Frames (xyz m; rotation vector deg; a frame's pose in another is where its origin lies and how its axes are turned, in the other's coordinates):
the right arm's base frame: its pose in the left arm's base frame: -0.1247 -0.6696 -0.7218 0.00 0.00 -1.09
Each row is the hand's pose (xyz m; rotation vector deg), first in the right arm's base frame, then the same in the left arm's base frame.
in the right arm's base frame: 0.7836 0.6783 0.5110 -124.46 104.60 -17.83
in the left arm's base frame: 0.6717 -0.0063 -0.2108 -123.53 105.84 -18.06
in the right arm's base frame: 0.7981 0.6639 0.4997 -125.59 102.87 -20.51
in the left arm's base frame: 0.6859 -0.0210 -0.2221 -124.69 104.13 -20.75
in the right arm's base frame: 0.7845 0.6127 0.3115 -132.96 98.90 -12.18
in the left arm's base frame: 0.6713 -0.0719 -0.4103 -132.07 100.20 -12.38
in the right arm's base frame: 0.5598 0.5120 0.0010 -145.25 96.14 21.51
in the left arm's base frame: 0.4447 -0.1683 -0.7208 -144.23 97.45 21.43
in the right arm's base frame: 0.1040 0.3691 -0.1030 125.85 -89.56 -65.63
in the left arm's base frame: -0.0137 -0.3025 -0.8248 125.26 -90.95 -65.94
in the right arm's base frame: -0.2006 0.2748 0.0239 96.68 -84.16 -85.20
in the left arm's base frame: -0.3200 -0.3910 -0.6979 96.14 -85.31 -85.77
